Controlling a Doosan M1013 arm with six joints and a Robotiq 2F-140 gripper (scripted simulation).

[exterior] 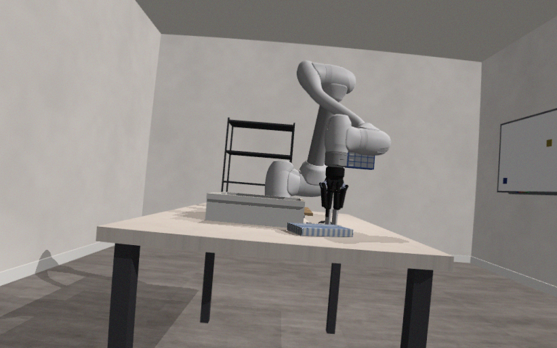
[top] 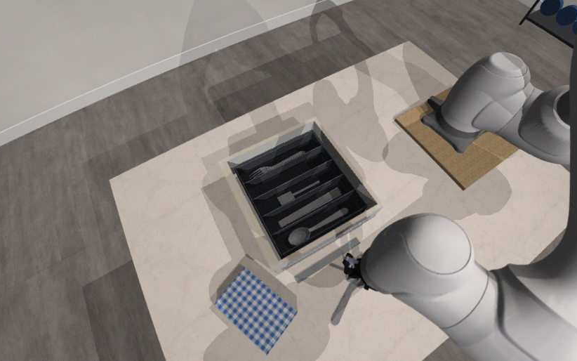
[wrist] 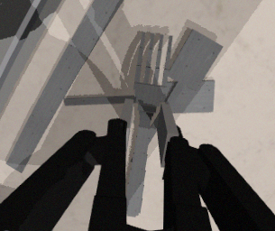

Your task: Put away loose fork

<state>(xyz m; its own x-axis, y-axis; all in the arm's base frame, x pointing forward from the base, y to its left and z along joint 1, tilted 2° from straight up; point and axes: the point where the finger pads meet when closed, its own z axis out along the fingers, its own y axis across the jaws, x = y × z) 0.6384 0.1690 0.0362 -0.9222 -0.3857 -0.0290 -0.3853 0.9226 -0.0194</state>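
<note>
Now: hand 3 cm past the cutlery tray, 29 cm to the left of it and 2 cm below it.
</note>
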